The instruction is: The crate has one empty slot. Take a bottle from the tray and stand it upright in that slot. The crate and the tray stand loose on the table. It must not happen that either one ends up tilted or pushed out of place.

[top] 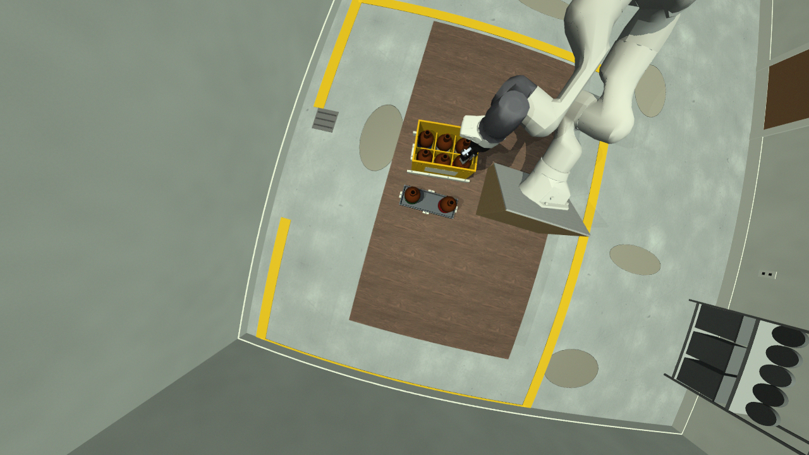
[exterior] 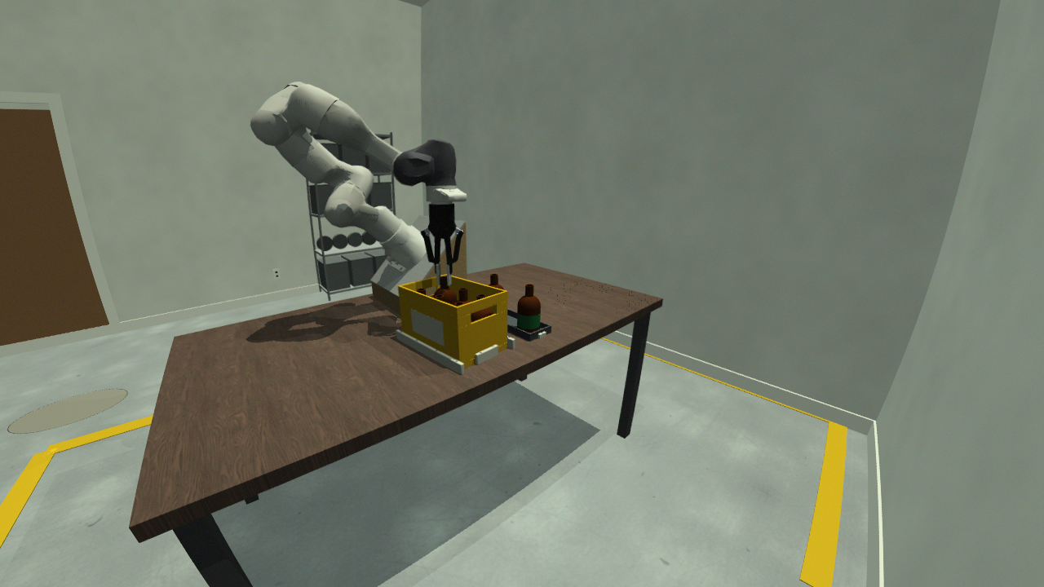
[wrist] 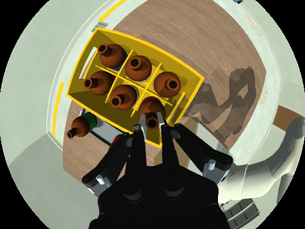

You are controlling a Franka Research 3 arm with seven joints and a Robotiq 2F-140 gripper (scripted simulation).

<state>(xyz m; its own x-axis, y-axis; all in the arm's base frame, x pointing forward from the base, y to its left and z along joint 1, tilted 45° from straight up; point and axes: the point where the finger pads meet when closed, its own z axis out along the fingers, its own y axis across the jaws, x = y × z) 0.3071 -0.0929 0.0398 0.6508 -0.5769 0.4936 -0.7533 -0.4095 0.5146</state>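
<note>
Right now my hand is 110 mm above the yellow crate, 90 mm short of it and 40 mm to the left of it. Also, from my hand: grey tray 190 mm to the left, 180 mm below, 110 mm ahead.
</note>
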